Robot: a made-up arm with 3 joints.
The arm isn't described. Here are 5 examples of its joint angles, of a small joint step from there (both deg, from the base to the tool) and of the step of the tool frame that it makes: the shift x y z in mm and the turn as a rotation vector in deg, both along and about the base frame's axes.
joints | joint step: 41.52 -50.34 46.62 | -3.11 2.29 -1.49
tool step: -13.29 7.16 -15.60 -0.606 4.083 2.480
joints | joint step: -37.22 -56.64 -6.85 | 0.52 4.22 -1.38
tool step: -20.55 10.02 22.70 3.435 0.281 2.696
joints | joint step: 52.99 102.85 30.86 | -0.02 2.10 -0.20
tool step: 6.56 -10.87 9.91 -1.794 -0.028 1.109
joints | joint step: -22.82 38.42 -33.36 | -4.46 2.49 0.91
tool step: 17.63 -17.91 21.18 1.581 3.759 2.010
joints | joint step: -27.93 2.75 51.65 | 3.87 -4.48 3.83
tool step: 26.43 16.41 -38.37 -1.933 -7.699 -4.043
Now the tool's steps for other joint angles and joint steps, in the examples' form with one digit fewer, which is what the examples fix.
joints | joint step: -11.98 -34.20 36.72 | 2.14 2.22 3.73
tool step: -13.0 -2.9 -8.3 -1.58 -5.26 2.57
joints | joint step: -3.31 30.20 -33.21 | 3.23 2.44 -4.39
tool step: -11.3 -9.3 -9.0 -2.22 0.52 2.50
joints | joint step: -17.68 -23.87 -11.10 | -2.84 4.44 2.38
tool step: -28.4 -5.8 6.2 0.62 0.63 4.48
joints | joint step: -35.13 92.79 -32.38 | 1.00 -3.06 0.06
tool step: -15.3 18.8 3.1 -1.69 -1.00 -2.55
